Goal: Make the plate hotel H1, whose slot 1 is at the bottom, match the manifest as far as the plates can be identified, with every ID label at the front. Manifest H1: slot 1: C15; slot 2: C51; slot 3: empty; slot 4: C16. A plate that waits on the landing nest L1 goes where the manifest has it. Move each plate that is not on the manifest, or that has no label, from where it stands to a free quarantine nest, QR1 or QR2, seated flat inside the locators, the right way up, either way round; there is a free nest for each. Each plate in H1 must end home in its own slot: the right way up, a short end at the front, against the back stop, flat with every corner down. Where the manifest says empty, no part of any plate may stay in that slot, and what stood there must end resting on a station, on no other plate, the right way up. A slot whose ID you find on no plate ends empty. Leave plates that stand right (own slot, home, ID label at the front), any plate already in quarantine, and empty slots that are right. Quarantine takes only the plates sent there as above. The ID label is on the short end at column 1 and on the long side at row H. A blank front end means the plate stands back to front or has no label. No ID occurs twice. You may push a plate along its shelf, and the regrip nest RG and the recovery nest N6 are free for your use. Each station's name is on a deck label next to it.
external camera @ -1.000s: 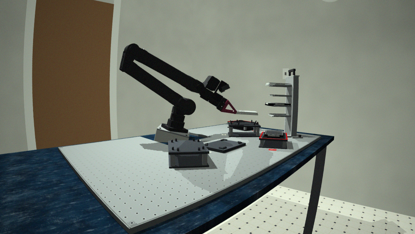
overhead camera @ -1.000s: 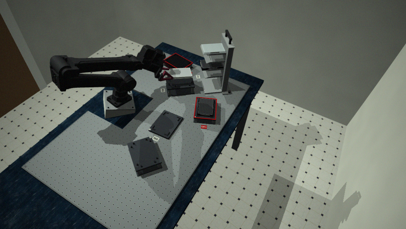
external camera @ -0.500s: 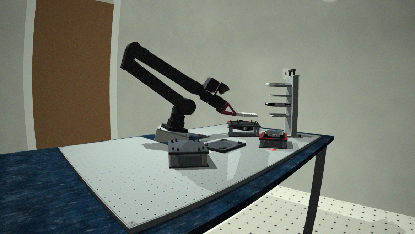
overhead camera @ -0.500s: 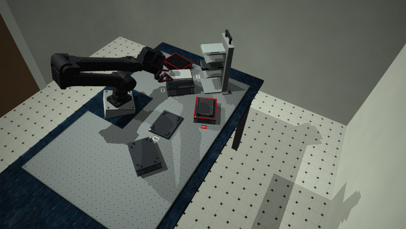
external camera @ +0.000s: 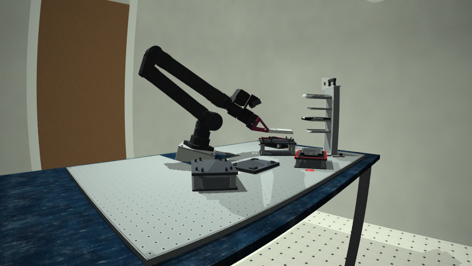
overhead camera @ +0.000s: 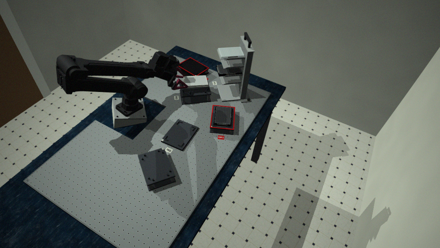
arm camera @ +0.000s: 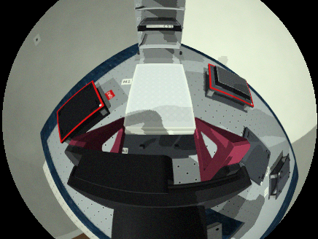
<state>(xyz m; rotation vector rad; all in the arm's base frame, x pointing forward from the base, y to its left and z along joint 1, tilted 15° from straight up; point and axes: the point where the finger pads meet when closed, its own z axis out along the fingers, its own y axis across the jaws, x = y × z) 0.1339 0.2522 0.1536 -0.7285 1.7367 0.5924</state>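
My hand is 4 cm short of the raised regrip nest RG, 4 cm to the right of it and 6 cm above it. From my hand the other things lie so: quarantine nest QR1 (28 cm ahead, 3 cm to the right, 8 cm below); plate hotel H1 (21 cm ahead, 23 cm to the left, 5 cm above); quarantine nest QR2 (12 cm behind, 21 cm to the left, 8 cm below).
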